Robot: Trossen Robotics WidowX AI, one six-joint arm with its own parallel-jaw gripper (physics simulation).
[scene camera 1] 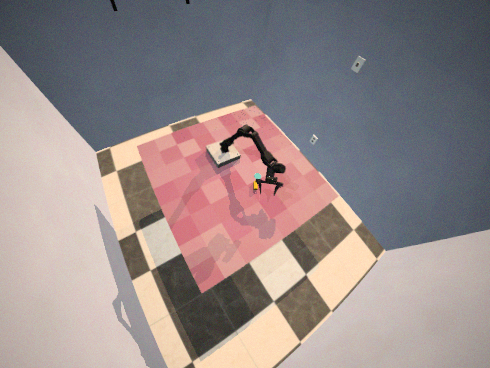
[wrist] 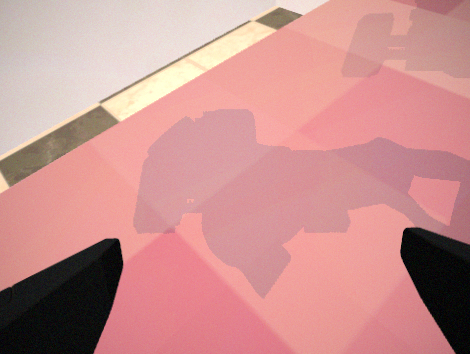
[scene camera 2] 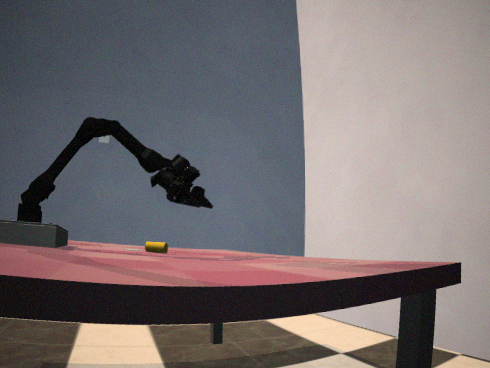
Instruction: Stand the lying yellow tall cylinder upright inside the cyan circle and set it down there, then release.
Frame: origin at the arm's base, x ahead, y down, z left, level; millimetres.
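Where they show: gripper, fingertip midpoint: (scene camera 1: 267, 195) (wrist: 261, 246) (scene camera 2: 206, 206); arm's base, link origin: (scene camera 1: 224, 149) (scene camera 2: 28, 225).
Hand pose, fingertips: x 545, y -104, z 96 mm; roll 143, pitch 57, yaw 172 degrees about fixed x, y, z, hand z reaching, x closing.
Observation:
Each offset is from my fingertips to the top centre of the thing. "*": to the spot under its first point. Level surfaces: height alone.
The yellow cylinder {dx -154, dy +122, dz +14 mm} (scene camera 1: 255, 185) (scene camera 2: 156, 247) lies on its side on the pink patchwork table top. The cyan circle {* dx -230, dy +153, dz +73 mm} (scene camera 1: 257, 176) (scene camera 2: 132, 249) is flat on the table beside one end of the cylinder, on the side toward the arm's base; in scene camera 2 it is a thin pale strip. My gripper (scene camera 1: 268, 193) (scene camera 2: 209, 205) (wrist: 261, 246) is wide open and empty. It hangs high above the table, farther out from the base than the cylinder, and points obliquely down. The cylinder and the circle do not show in the wrist view.
The arm's base box (scene camera 1: 223, 154) (scene camera 2: 35, 234) stands on the pink table top {dy +154 mm} (scene camera 1: 215, 267) (scene camera 2: 225, 272). Shadows of the arm fall across the table. The table's edge, with checkered floor beyond it, shows at the upper left of the wrist view.

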